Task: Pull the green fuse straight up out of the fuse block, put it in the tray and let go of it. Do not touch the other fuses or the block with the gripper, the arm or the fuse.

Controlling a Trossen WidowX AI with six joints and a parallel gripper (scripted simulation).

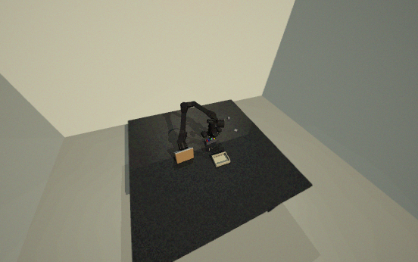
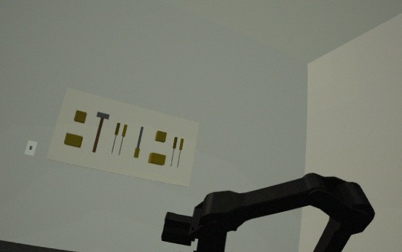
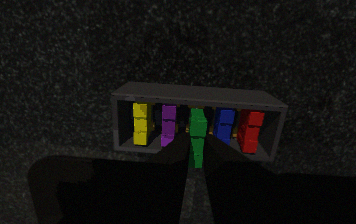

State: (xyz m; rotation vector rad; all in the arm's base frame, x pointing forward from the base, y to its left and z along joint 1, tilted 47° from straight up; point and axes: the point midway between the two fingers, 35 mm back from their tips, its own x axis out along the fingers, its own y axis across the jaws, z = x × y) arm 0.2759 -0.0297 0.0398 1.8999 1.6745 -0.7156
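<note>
The purple fuse is 3 cm below my gripper tip and 2 cm ahead of it. Round my gripper tip: yellow fuse: 4 cm ahead, 3 cm below; then blue fuse: 3 cm below, 2 cm behind; then green fuse: 1 cm below.
</note>
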